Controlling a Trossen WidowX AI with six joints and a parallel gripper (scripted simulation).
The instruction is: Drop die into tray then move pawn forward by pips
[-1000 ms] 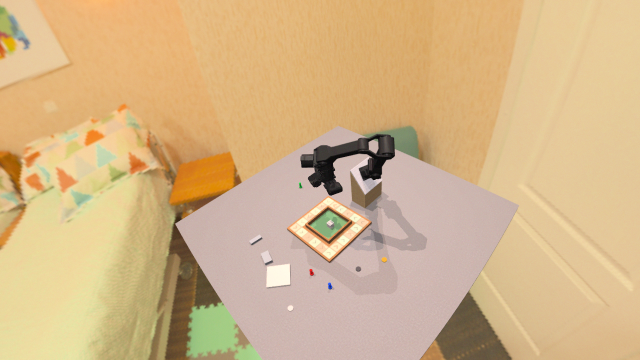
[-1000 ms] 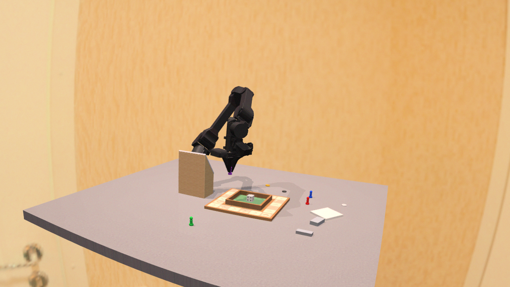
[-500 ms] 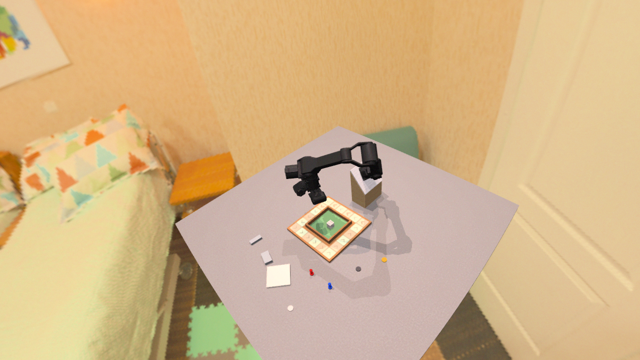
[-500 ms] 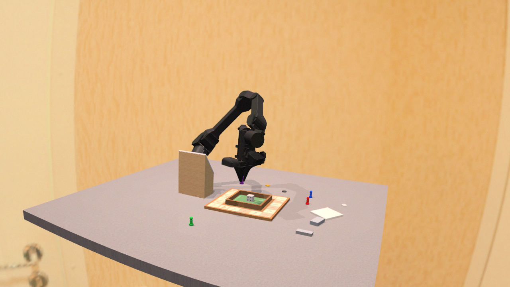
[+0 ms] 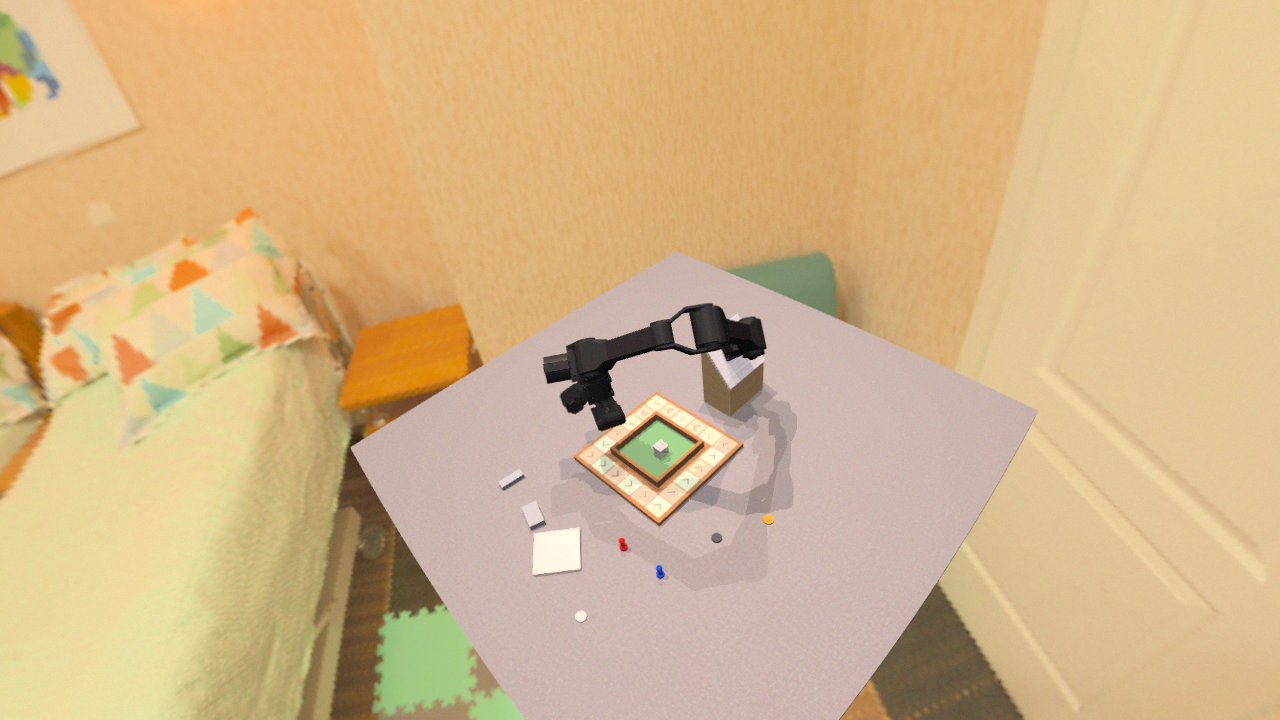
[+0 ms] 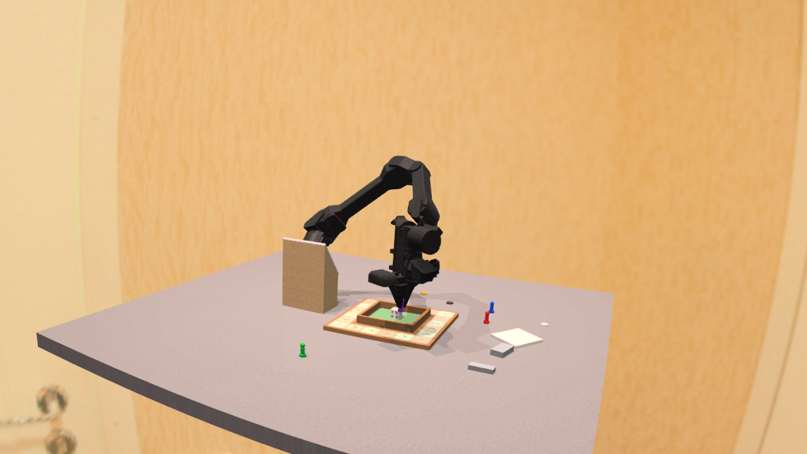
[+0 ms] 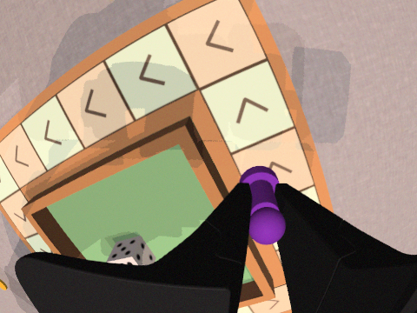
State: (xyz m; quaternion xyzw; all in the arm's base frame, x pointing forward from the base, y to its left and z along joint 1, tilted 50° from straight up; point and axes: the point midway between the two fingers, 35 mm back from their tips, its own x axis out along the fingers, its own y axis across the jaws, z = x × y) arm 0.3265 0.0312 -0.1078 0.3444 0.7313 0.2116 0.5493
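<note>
The green dice tray lies 9 cm to the left of my gripper tip, 8 cm below it and 7 cm behind it. From my gripper tip the other things lie so: purple pawn (1 cm above); white die (11 cm to the left, 7 cm behind, 6 cm below); green pawn (24 cm to the right, 12 cm behind, 7 cm below).
</note>
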